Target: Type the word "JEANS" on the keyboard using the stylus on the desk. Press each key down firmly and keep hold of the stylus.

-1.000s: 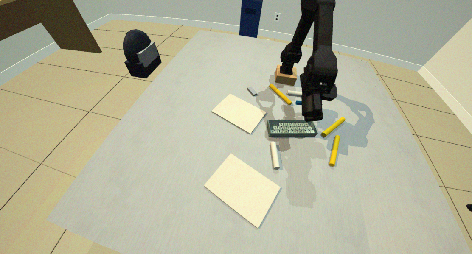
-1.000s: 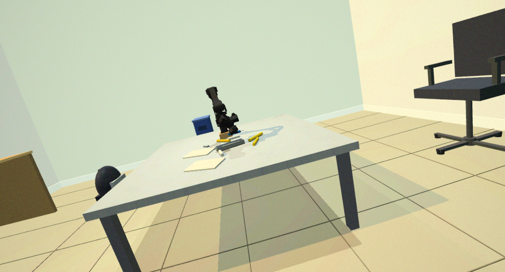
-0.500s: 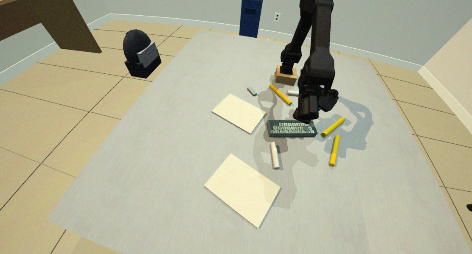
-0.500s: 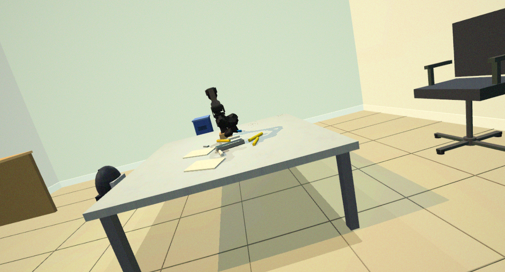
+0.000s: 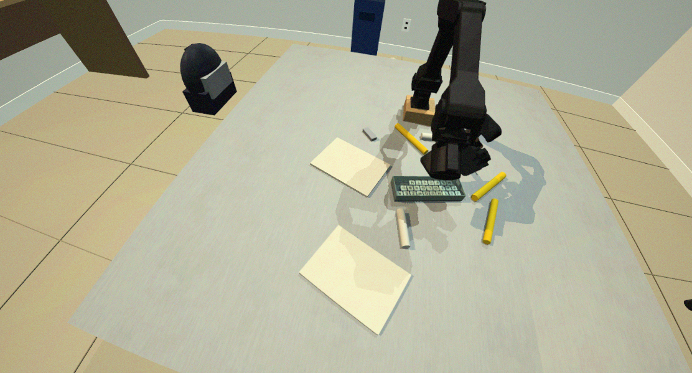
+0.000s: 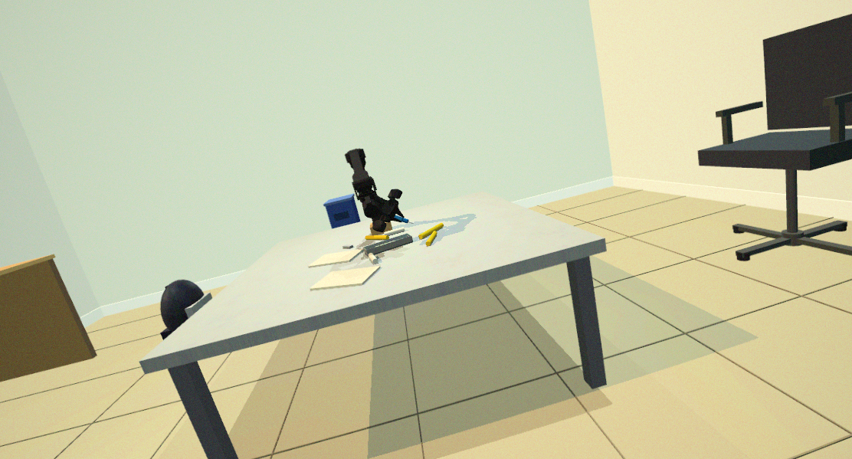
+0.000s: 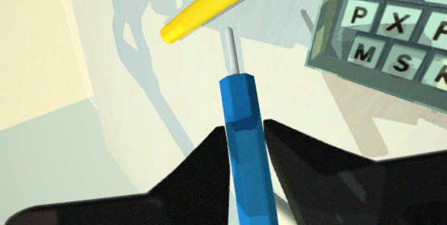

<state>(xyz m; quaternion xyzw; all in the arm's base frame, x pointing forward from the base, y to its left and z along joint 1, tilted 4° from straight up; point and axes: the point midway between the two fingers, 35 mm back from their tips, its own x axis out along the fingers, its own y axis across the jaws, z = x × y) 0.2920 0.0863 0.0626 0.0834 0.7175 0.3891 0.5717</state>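
The stylus lies 1 cm ahead of my gripper tip and 1 cm to the left of it. The rest, counted from my gripper tip: grey block (12 cm behind, 26 cm to the right, 8 cm below).
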